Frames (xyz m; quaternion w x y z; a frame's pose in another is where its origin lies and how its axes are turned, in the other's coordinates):
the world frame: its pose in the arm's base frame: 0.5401 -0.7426 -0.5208 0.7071 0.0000 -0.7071 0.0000
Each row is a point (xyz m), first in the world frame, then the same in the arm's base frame.
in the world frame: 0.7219 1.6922 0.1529
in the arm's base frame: 0.3872 0.9496 0.2011
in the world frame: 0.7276 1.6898 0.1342
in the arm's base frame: 0.4059 0.9472 0.2068
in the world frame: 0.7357 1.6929 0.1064
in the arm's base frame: 0.4337 0.9503 0.2149
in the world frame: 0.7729 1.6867 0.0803
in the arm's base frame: 0.4598 0.9441 0.2521
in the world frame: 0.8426 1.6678 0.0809
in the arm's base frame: 0.4592 0.9252 0.3218
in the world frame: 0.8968 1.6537 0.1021
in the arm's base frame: 0.4380 0.9111 0.3760
